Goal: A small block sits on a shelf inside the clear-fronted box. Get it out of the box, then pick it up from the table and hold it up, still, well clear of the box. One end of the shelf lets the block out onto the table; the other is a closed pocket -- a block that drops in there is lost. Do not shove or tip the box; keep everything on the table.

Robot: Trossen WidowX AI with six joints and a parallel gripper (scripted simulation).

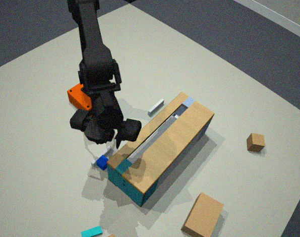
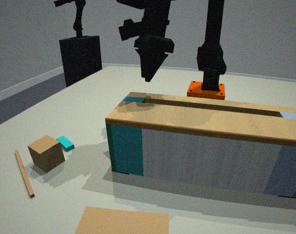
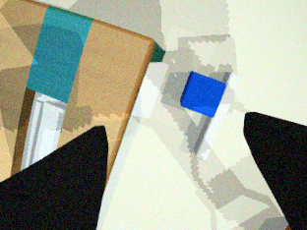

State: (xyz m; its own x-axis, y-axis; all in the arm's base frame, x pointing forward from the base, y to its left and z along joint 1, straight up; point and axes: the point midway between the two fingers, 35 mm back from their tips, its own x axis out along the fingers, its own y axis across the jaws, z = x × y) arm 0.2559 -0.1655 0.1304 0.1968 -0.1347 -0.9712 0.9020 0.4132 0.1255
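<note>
Now: gripper tip 140 mm above the blue block, 20 mm past it and 10 mm to the left of it. Also, from my gripper tip: teal tile (190 mm to the right, 150 mm below, 110 mm ahead); thin wooden stick (230 mm to the right, 230 mm ahead, 150 mm below); tan-topped box (160 mm to the left, 90 mm below, 60 mm ahead).
</note>
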